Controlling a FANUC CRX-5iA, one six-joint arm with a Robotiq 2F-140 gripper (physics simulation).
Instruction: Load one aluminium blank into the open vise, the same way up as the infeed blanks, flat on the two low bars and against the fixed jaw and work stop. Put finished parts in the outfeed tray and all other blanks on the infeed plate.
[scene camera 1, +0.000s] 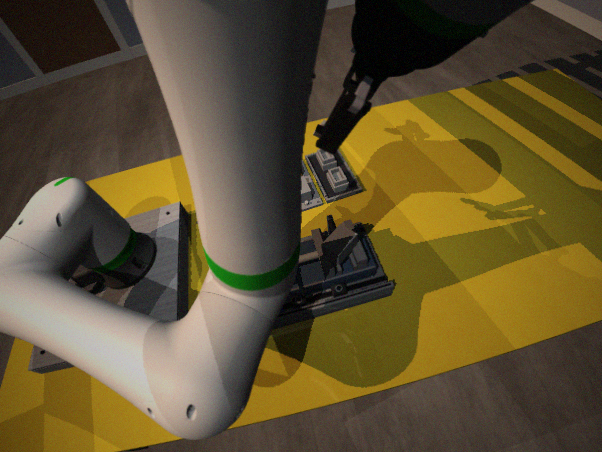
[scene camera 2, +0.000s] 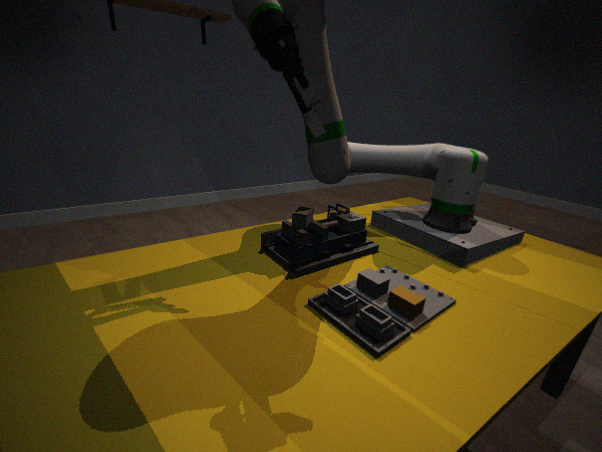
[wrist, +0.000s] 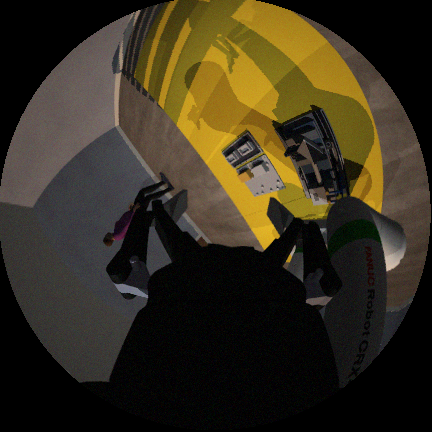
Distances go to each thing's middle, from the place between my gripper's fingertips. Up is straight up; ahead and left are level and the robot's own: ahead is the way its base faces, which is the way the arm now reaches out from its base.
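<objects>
The brass blank (scene camera 2: 410, 304) is here in the scene, and my gripper is 34 cm above it, 5 cm past it and 25 cm to the right of it.
</objects>
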